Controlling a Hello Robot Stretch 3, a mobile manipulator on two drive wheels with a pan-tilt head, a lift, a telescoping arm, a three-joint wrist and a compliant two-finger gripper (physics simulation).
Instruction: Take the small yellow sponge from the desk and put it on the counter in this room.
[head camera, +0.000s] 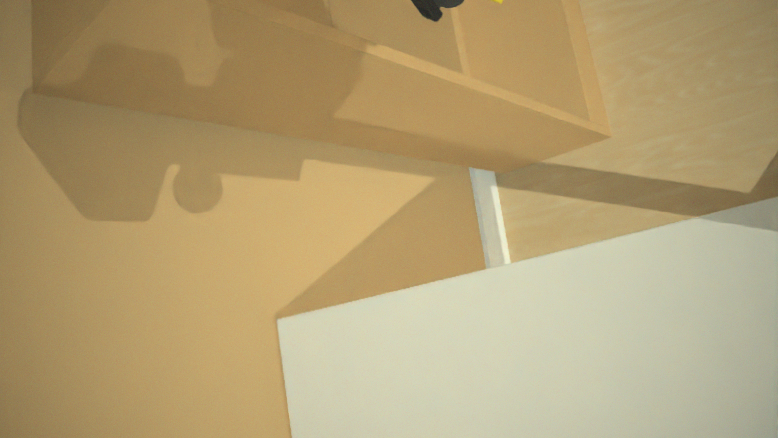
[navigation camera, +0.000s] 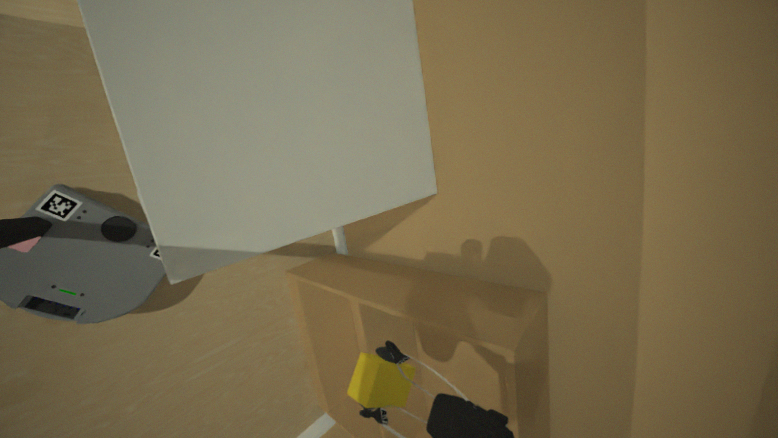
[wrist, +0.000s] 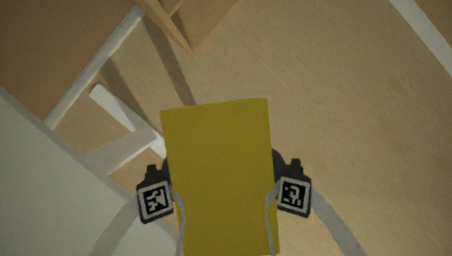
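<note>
The yellow sponge (navigation camera: 380, 380) (wrist: 220, 175) is a block between the two black fingertips of my gripper, which is shut on it. In the wrist view both fingertips press its sides, and it stays upright in the picture. In the navigation view the gripper and sponge are at the lower middle, in front of the wooden shelf unit. In the head view a small piece of the sponge (head camera: 496, 1) and a black part of the gripper show at the top edge. A white table top (head camera: 533, 348) (navigation camera: 261, 125) (wrist: 45, 200) is beside the shelf unit; I cannot tell whether it is the desk or the counter.
The open wooden shelf unit (head camera: 435, 122) (navigation camera: 413, 288) stands against the tan wall (head camera: 163, 326) (navigation camera: 544, 136). My grey base (navigation camera: 87, 261) is on the wood floor (navigation camera: 217, 348) (wrist: 350, 125), partly under the white top. White baseboard (head camera: 492, 223) (wrist: 95, 70) runs along the wall.
</note>
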